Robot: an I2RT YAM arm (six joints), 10 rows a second.
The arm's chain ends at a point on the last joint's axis. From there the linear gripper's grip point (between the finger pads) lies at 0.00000 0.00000 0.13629 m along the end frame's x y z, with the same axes.
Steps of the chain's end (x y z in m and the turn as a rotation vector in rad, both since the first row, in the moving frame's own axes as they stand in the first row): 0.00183 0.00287 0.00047 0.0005 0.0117 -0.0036; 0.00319 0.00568 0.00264 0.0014 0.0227 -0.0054; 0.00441 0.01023 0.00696 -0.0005 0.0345 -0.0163; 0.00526 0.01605 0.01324 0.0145 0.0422 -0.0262; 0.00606 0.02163 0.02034 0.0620 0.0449 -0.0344
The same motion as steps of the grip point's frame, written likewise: 0.00342 0.00280 0.00046 0.0005 0.0117 -0.0036; 0.00628 0.00548 0.00260 0.0014 0.0227 -0.0054; 0.00911 0.01026 0.00688 -0.0005 0.0345 -0.0163; 0.01098 0.01400 0.01310 0.0145 0.0422 -0.0262; 0.01203 0.01308 0.01994 0.0620 0.0449 -0.0344
